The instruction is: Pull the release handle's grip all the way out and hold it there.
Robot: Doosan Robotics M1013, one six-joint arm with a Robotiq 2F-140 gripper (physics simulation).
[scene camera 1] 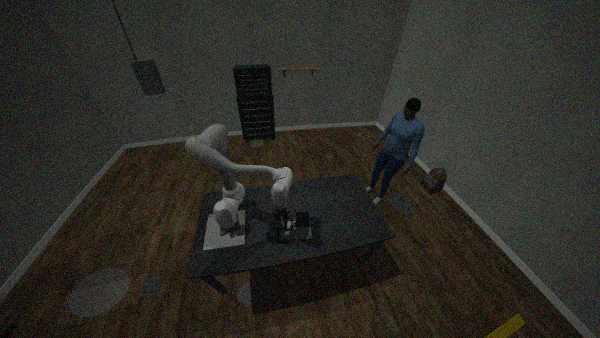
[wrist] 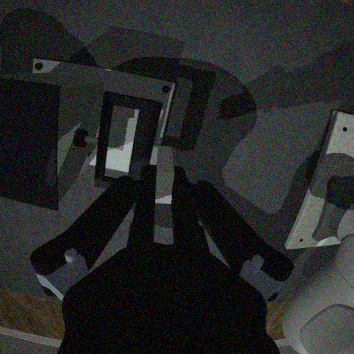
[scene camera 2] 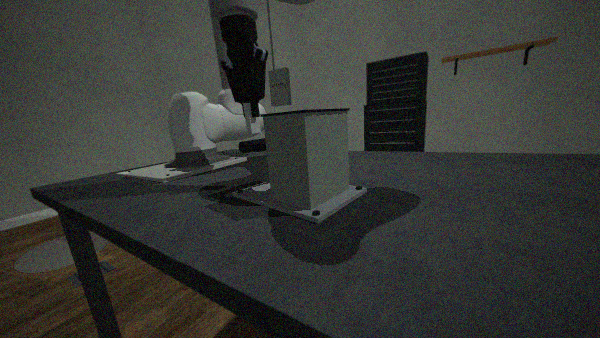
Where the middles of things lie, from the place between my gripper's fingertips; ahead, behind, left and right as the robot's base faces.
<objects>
Now: the bolted base plate (scene camera 2: 260, 194) 120 mm ahead of my hand, 40 mm to the right of it and 130 mm below it.
</objects>
